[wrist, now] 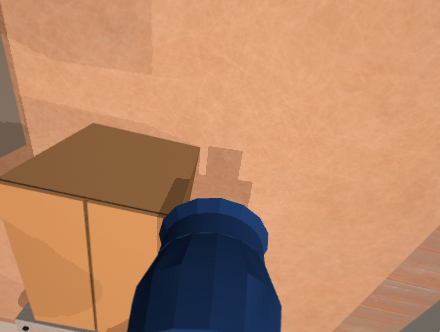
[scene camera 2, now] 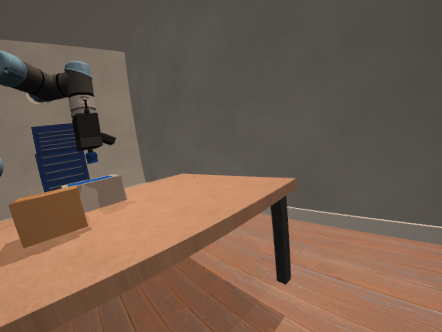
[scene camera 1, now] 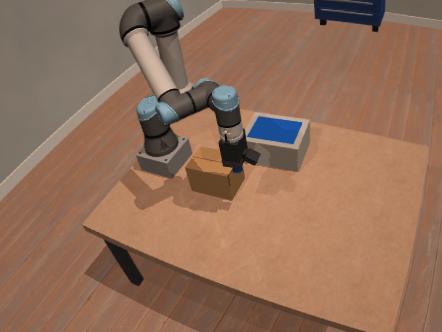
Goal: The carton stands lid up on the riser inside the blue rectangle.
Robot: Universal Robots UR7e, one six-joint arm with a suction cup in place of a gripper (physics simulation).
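Places are measured from the arm's base along level axes (x ahead, y left, z up), in centimetres.
Where they show: hand, its tool point: [wrist: 213, 242] [scene camera 2: 92, 163] [scene camera 1: 237, 169]; arm's base, origin of its link: [scene camera 1: 161, 145].
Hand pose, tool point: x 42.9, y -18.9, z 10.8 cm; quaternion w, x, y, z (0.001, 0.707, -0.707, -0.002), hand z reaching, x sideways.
Note:
Each offset is from my tool point to the top centre of the thing. Level surfaces: height alone.
The brown carton @[dx -14.2, dy +9.8, dz -6.8 cm] [scene camera 1: 210, 181] [scene camera 2: 50, 217] [wrist: 100, 167] stands on the table, its seamed lid facing up. The grey riser @[dx +4.1, dy +33.8, dz -7.8 cm] [scene camera 1: 276, 154] [scene camera 2: 113, 192] stands beside it, with the blue rectangle @[dx +4.1, dy +33.8, dz -7.8 cm] [scene camera 1: 275, 129] [scene camera 2: 97, 179] on its top. The riser does not show in the wrist view. My gripper [scene camera 1: 238, 170] [scene camera 2: 92, 158] [wrist: 214, 215], a blue suction cup pointing down, is open and holds nothing. In scene camera 2 it hangs above the height of the carton's lid with a gap below it. In the wrist view it covers part of the carton's near right side.
The table @[dz -19.8 cm] [scene camera 1: 320, 225] [scene camera 2: 200, 210] [wrist: 325, 100] carries the arm's grey base [scene camera 1: 162, 162], close to the carton on the left in scene camera 1. A blue cabinet [scene camera 1: 350, 12] [scene camera 2: 60, 167] stands on the floor beyond the table.

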